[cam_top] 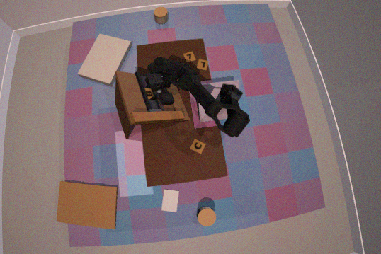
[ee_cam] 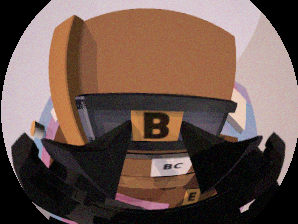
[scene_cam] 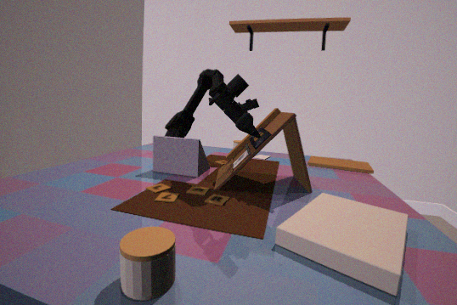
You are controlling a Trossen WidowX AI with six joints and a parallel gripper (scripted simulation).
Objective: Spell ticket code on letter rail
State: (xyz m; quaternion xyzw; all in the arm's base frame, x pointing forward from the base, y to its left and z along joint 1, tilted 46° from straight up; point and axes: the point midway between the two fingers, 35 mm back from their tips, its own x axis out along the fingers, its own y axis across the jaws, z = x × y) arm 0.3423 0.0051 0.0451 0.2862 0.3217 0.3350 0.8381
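Right now my gripper tip is 7 cm above the white ticket, 6 cm to the left of it and 4 cm past it. Round my gripper tip: brown mat (17 cm below, 16 cm behind, 1 cm to the right); cream slab (29 cm ahead, 27 cm to the right, 15 cm below); orange letter tile (right at my gripper tip).
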